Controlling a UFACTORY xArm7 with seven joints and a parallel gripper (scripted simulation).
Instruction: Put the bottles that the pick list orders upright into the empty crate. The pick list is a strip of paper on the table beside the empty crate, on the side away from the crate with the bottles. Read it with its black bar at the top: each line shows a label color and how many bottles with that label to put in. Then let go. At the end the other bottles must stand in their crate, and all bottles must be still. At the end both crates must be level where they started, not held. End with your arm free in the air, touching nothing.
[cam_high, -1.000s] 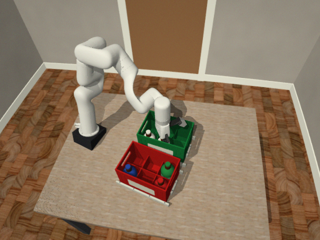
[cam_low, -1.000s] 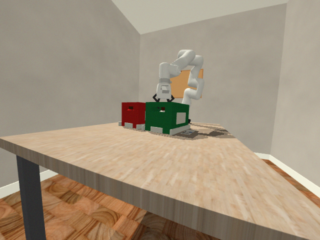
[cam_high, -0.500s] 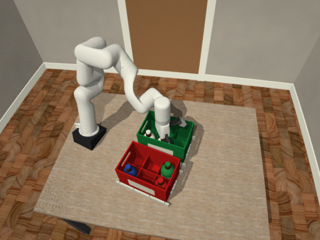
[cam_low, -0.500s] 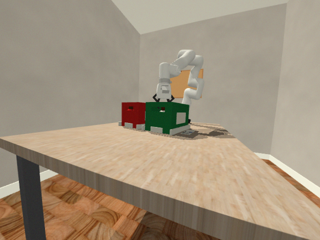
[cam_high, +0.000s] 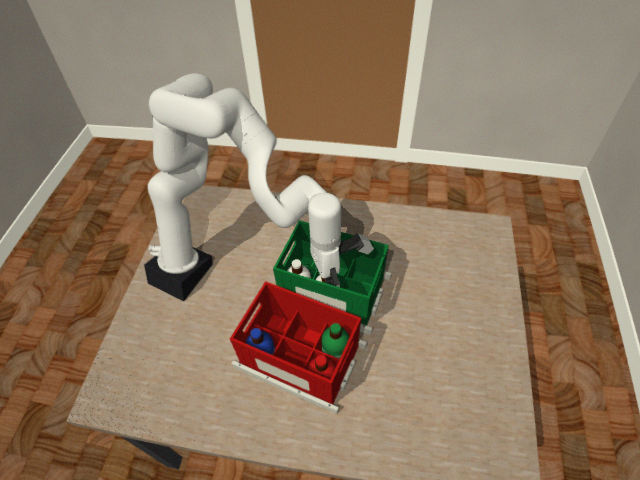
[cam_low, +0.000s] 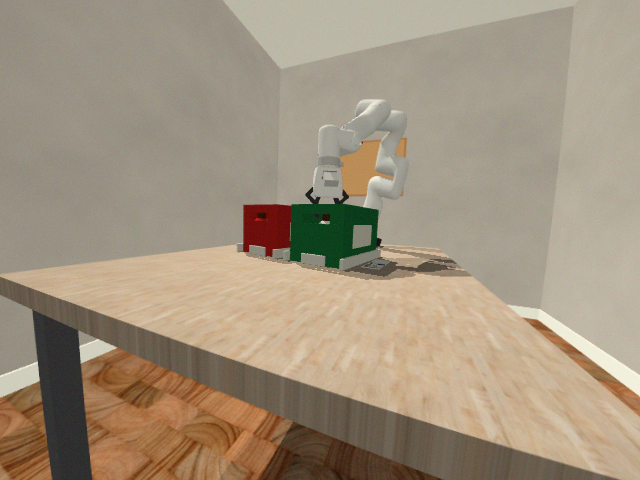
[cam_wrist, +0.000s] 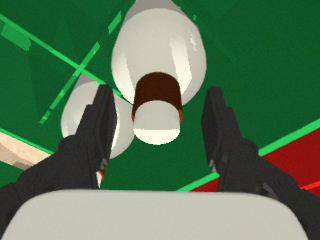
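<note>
My gripper is now 19 cm to the left of the blue-labelled bottle, 17 cm past it and 7 cm above it. The rest, counted from my hand: white-labelled bottle: 7 cm below; green crate: 7 cm below, 4 cm to the left, 1 cm ahead; green-labelled bottle: 17 cm to the right, 7 cm below, 3 cm ahead.
</note>
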